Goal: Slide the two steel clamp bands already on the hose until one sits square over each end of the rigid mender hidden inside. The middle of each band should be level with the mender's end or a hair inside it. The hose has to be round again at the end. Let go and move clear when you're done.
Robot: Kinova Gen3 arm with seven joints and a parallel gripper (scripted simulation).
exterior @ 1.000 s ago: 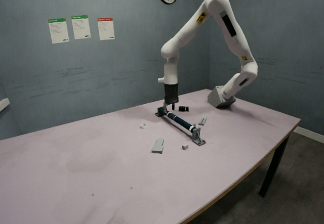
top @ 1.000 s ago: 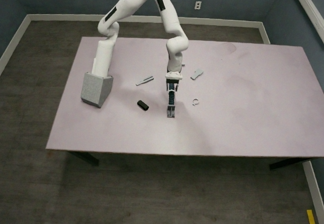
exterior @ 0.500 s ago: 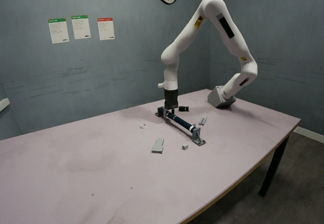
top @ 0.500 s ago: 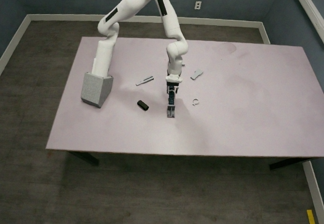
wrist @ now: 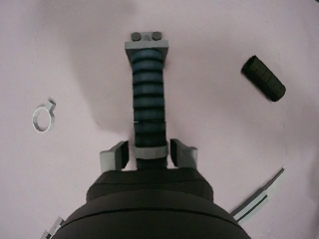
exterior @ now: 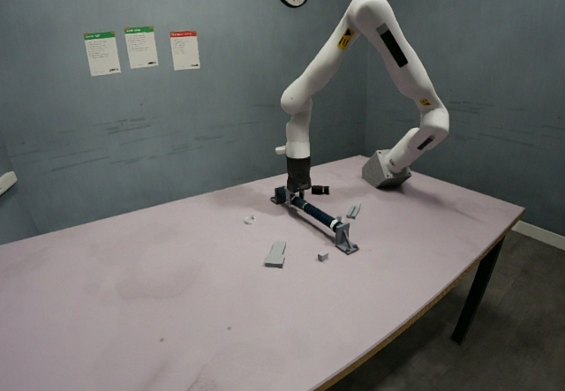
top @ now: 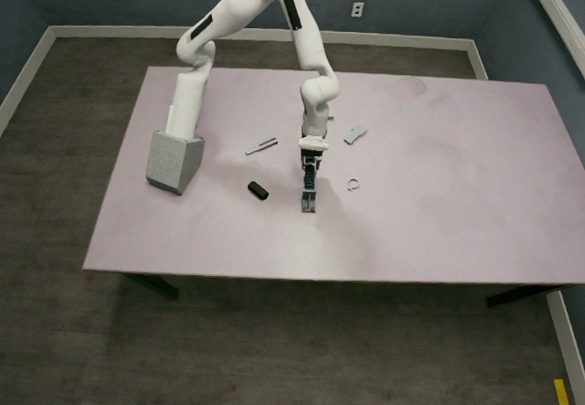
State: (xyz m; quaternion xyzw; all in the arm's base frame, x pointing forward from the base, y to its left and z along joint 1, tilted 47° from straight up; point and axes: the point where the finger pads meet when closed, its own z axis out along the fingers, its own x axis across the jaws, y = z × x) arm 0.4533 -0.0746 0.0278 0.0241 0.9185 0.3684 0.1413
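Now: hand 70 mm short of the grey block, 260 mm to the right of it and 50 mm above it.
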